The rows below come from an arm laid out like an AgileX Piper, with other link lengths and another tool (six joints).
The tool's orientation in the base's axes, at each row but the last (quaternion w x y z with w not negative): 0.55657, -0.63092, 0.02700, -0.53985; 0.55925, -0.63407, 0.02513, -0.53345; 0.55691, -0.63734, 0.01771, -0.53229; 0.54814, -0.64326, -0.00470, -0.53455; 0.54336, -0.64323, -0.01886, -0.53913; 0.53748, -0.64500, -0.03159, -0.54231; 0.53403, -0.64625, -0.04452, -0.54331; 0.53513, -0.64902, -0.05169, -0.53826; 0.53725, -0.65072, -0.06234, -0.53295; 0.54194, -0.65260, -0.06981, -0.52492
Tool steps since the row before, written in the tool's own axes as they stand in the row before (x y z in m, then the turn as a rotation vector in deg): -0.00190, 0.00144, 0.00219, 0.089, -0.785, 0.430; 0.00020, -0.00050, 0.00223, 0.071, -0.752, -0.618; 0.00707, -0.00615, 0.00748, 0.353, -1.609, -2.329; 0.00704, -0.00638, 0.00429, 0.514, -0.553, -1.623; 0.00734, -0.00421, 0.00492, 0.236, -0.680, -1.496; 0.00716, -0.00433, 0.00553, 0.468, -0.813, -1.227; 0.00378, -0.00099, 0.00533, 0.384, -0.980, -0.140; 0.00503, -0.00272, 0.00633, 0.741, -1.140, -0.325; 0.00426, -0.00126, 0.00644, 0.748, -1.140, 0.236; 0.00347, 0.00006, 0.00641, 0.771, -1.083, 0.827
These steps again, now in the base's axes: 0.00158, 0.00213, -0.00185, -0.102, 0.530, 0.719; 0.00137, 0.00158, 0.00093, -0.830, -0.186, 0.479; 0.00477, 0.00315, 0.01054, -2.391, -1.217, 0.970; 0.00217, 0.00151, 0.01008, -1.215, -1.230, 0.464; 0.00381, 0.00114, 0.00894, -1.323, -0.931, 0.373; 0.00391, 0.00196, 0.00902, -1.132, -0.805, 0.675; 0.00439, 0.00238, 0.00433, -0.561, 0.113, 0.894; 0.00441, 0.00334, 0.00649, -0.635, -0.140, 1.238; 0.00502, 0.00336, 0.00497, -0.280, 0.286, 1.325; 0.00547, 0.00332, 0.00349, 0.128, 0.713, 1.388
